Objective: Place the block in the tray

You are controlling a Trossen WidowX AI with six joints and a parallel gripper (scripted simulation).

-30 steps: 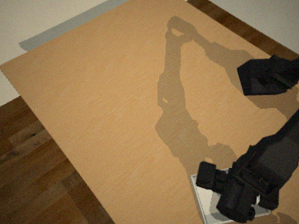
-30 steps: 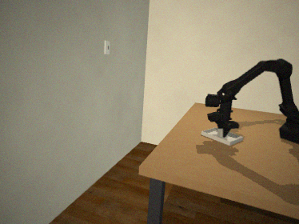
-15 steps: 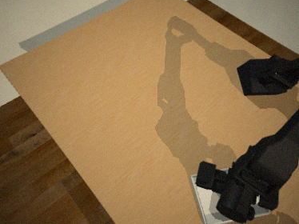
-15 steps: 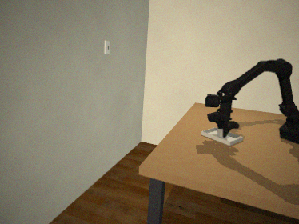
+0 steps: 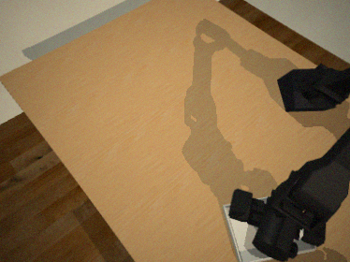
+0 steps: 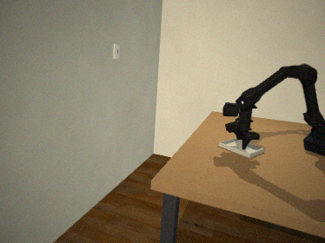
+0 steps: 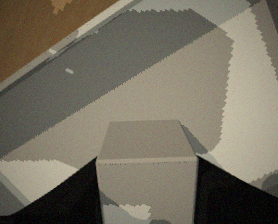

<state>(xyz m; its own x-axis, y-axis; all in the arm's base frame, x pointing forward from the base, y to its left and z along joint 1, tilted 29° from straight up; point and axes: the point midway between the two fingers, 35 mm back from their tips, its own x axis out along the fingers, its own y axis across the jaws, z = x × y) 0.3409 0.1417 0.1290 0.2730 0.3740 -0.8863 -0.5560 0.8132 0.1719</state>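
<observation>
The block is 2 cm below my hand. Round my hand: white tray (4 cm below).
</observation>
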